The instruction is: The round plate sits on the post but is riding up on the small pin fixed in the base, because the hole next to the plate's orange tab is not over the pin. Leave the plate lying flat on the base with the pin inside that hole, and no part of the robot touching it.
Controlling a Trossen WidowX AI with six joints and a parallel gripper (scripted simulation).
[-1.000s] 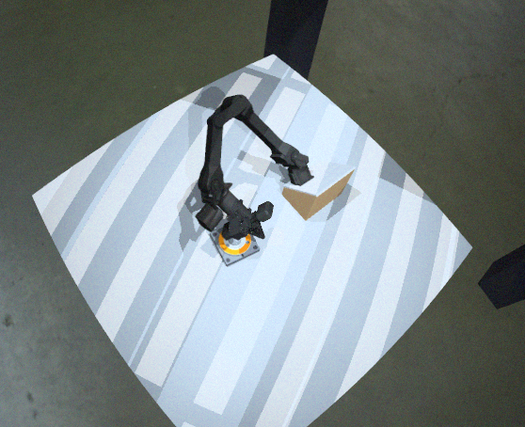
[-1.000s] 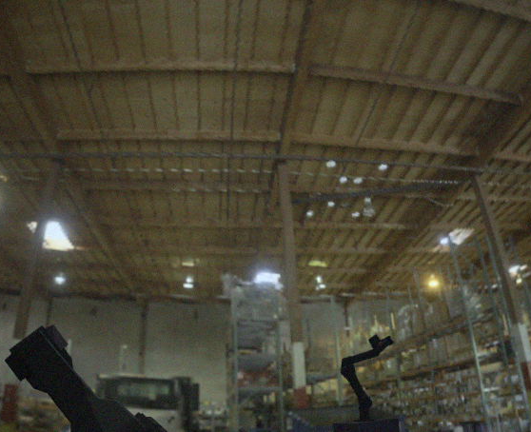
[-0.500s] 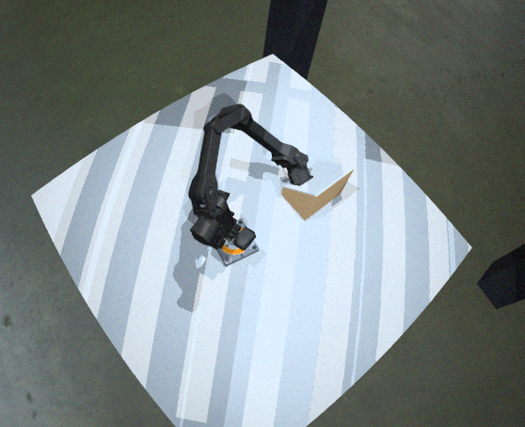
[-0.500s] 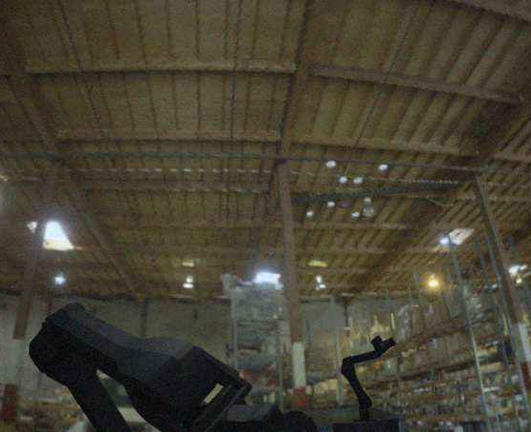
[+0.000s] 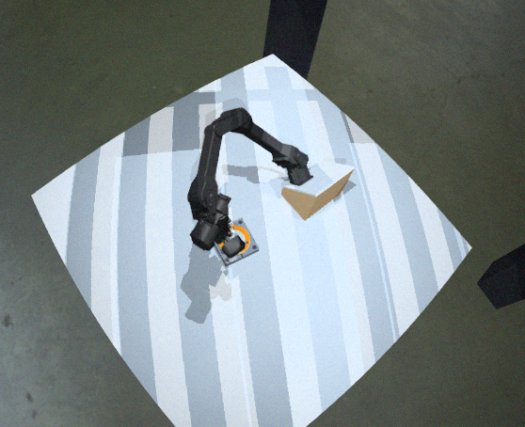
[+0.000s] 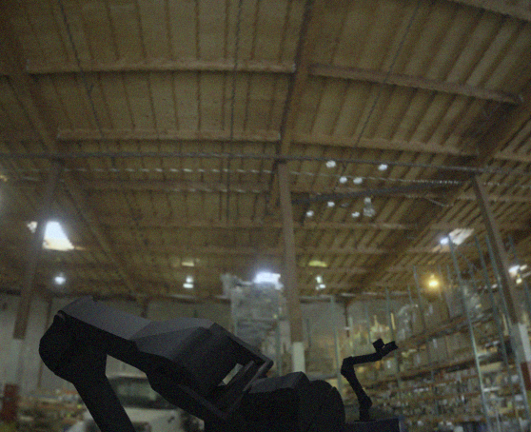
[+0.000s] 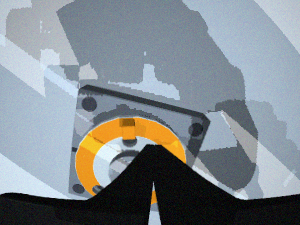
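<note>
Now: gripper tip 6 cm above the square grey base, 5 cm past it and 1 cm to the right of it.
</note>
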